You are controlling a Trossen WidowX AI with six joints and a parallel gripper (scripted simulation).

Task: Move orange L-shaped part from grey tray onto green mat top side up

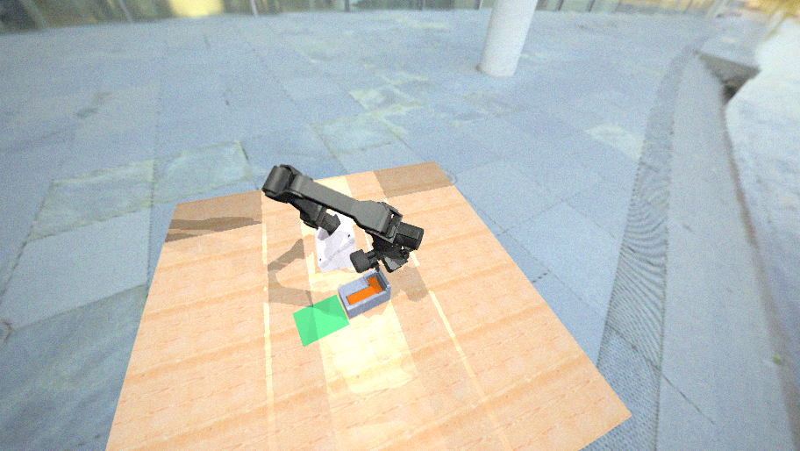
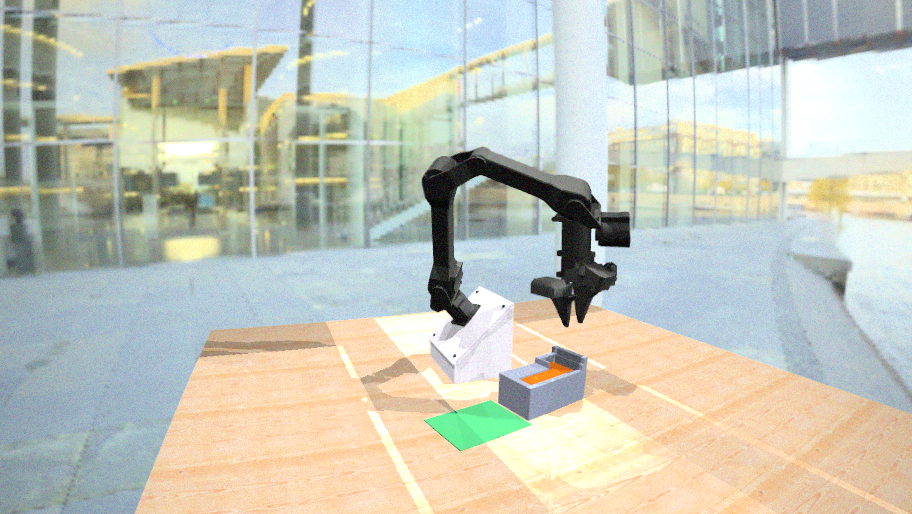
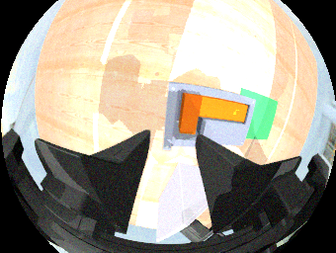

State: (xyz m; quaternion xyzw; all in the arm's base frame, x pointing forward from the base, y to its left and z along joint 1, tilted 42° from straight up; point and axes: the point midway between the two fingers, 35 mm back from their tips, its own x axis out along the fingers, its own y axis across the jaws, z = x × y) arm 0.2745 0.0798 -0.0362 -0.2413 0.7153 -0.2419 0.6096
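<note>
My gripper tip is now 100 mm above the orange L-shaped part and 60 mm to the left of it. Round my gripper tip: green mat (220 mm to the right, 160 mm below, 10 mm ahead).
</note>
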